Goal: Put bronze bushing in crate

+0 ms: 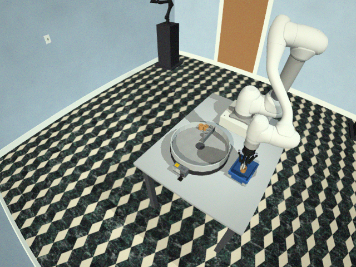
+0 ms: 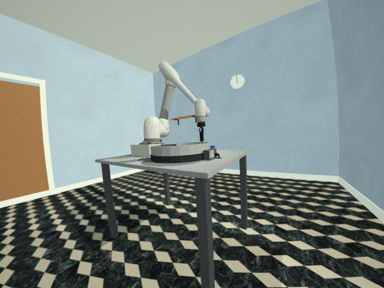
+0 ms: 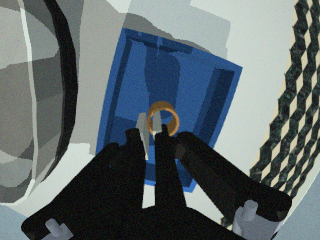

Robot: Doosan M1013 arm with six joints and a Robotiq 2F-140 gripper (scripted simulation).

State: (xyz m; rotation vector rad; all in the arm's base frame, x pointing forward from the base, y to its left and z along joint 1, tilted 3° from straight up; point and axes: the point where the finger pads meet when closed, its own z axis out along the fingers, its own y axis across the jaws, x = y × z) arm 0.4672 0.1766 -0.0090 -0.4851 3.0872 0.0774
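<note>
Now: the blue crate 1 cm to the left of my hand and 5 cm below it. From my hand the other things lie so: turning table: 1 cm behind, 33 cm to the right, 2 cm below.
</note>
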